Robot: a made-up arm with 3 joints. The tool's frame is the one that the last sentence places.
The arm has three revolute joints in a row. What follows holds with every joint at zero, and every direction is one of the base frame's.
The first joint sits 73 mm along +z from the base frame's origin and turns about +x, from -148.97 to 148.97 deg.
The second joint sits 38 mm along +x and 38 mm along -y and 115 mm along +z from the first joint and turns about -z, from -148.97 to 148.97 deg.
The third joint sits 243 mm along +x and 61 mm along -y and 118 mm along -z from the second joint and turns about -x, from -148.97 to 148.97 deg.
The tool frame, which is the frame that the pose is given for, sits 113 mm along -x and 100 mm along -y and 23 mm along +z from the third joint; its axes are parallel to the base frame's.
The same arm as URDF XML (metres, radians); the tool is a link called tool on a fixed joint. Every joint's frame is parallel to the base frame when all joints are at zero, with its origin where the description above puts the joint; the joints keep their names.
<robot name="arm">
  <joint name="joint 1" type="revolute">
    <parent link="base"/>
    <child link="link1"/>
    <origin xyz="0 0 0.073" rpy="0 0 0"/>
    <axis xyz="1 0 0"/>
    <limit lower="-2.6" upper="2.6"/>
  </joint>
  <joint name="joint 2" type="revolute">
    <parent link="link1"/>
    <child link="link2"/>
    <origin xyz="0.038 -0.038 0.115" rpy="0 0 0"/>
    <axis xyz="0 0 -1"/>
    <limit lower="-2.6" upper="2.6"/>
  </joint>
  <joint name="joint 3" type="revolute">
    <parent link="link2"/>
    <child link="link3"/>
    <origin xyz="0.243 -0.061 -0.118" rpy="0 0 0"/>
    <axis xyz="-1 0 0"/>
    <limit lower="-2.6" upper="2.6"/>
  </joint>
  <joint name="tool_joint" type="fixed">
    <parent link="link3"/>
    <child link="tool"/>
    <origin xyz="-0.113 -0.1 0.023" rpy="0 0 0"/>
  </joint>
  <link name="base"/>
  <link name="link1"/>
  <link name="link2"/>
  <link name="link3"/>
  <link name="tool"/>
</robot>

